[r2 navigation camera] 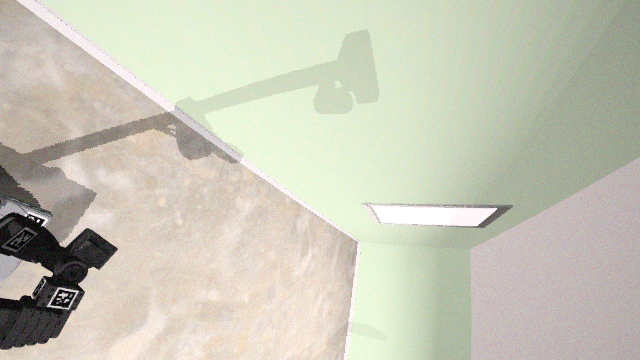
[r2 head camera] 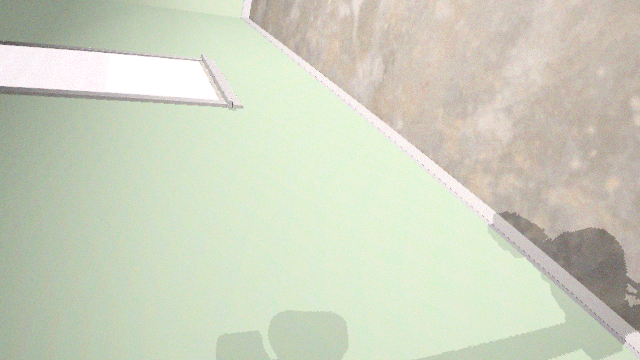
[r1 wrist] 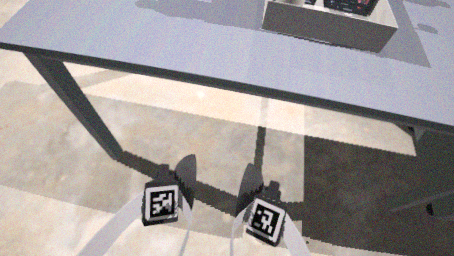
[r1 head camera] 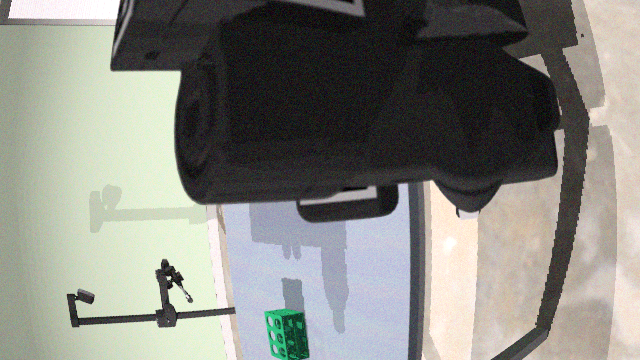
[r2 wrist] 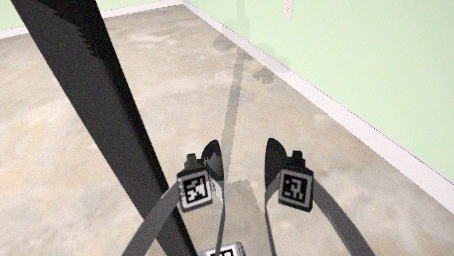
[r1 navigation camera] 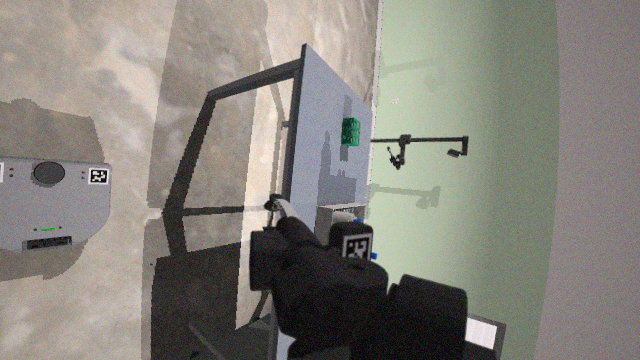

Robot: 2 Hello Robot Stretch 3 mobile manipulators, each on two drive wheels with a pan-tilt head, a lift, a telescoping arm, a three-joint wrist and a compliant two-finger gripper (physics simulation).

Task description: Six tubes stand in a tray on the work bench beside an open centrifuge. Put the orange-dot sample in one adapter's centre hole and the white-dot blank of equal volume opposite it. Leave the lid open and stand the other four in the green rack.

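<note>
The green rack (r1 head camera: pixel 285 335) (r1 navigation camera: pixel 351 132) stands on the bench top (r1 head camera: pixel 370 280) (r1 navigation camera: pixel 315 110) (r1 wrist: pixel 200 50). A grey open-topped box (r1 navigation camera: pixel 325 217) (r1 wrist: pixel 325 30) also stands on the bench. In the r1 wrist view it holds a black part with red marks, cut off by the frame; whether it is the tray or the centrifuge I cannot tell. Small blue parts (r1 navigation camera: pixel 358 220) show by it. No orange or white dot can be made out. My r1 gripper (r1 wrist: pixel 218 182) is open and empty, off the bench's front edge over the floor. My r2 gripper (r2 wrist: pixel 243 160) is open and empty over the floor near a wall.
The r2 robot's mast (r1 head camera: pixel 200 315) (r1 navigation camera: pixel 430 140) rises beyond the bench, in front of the green wall (r1 head camera: pixel 125 150). A robot base (r1 navigation camera: pixel 55 205) stands on the floor before the bench. A dark bar (r2 wrist: pixel 100 105) crosses the r2 wrist view left of the fingers.
</note>
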